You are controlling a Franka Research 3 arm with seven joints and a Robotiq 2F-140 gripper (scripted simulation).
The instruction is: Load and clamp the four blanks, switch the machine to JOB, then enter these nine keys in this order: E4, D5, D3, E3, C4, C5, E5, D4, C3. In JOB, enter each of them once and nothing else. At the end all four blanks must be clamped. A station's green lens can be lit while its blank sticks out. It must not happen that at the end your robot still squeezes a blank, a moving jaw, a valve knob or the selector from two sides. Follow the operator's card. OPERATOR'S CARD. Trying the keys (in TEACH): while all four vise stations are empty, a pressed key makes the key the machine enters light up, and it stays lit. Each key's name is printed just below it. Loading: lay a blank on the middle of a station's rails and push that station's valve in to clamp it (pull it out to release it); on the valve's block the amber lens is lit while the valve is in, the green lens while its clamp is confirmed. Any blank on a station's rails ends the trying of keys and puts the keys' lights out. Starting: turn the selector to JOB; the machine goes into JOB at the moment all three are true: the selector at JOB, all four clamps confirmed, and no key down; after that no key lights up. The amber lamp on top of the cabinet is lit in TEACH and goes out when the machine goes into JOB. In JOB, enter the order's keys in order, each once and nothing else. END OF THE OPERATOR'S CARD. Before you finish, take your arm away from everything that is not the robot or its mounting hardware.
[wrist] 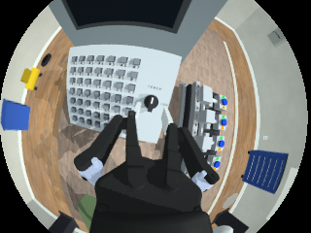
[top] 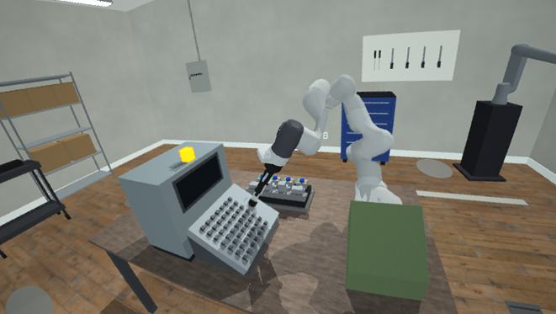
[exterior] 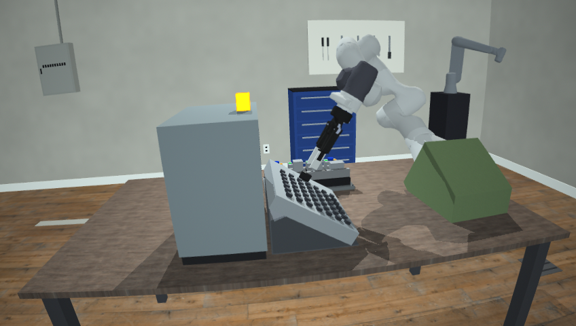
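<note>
Now: the black selector knob 6 cm below my hand and 5 cm ahead of it. Round my hand: key D3: 19 cm to the left, 7 cm below, 6 cm ahead; then sloped keypad: 11 cm below, 10 cm to the left, 8 cm ahead.
</note>
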